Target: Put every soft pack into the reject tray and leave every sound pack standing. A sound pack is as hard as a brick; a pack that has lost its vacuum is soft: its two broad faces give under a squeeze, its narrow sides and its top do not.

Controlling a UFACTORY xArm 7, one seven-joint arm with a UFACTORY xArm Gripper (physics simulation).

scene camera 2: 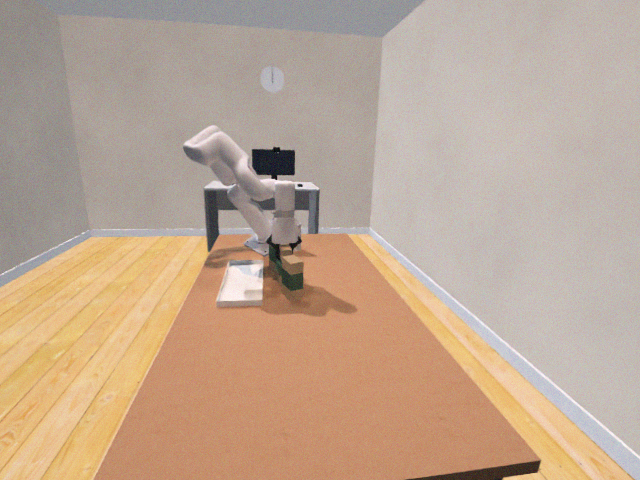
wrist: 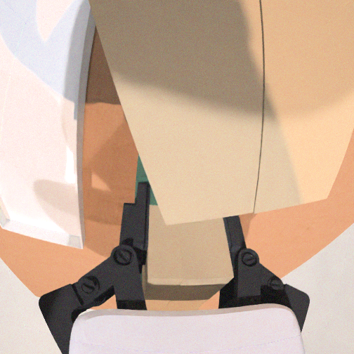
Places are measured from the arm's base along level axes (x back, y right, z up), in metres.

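Pixels of known places: arm's base, origin of its link: (scene camera 2: 267,234).
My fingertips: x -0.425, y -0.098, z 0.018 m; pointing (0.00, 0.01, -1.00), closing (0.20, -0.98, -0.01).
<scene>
Ahead of a thing's pixels: the offset from my fingertips to its middle. Level surfaces: height alone.
My gripper (scene camera 2: 285,251) (wrist: 179,200) points down over the row of packs. Its black fingers are closed against both sides of a tan pack (wrist: 190,252), which stands upright between them. A large tan pack (wrist: 190,100) with a dark seam stands in front of it and hides part of it in the wrist view. In the scene view the nearest pack @(dx -0.167, dy -0.023, dz +0.026 m) (scene camera 2: 292,273) stands upright, with a tan top and a green band. A green part of another pack @(dx +0.093, dy +0.038, dz -0.014 m) (scene camera 2: 272,253) shows behind it, largely hidden. The white reject tray @(dx -0.041, dy +0.156, dz -0.074 m) (scene camera 2: 240,303) (wrist: 79,175) lies left of the row.
The brown table @(dz -0.084 m) (scene camera 2: 310,372) extends toward the camera. The tray's wall runs close along the left of the packs. A grey desk (scene camera 2: 210,217) with a black monitor (scene camera 2: 273,162) stands beyond the arm's base.
</scene>
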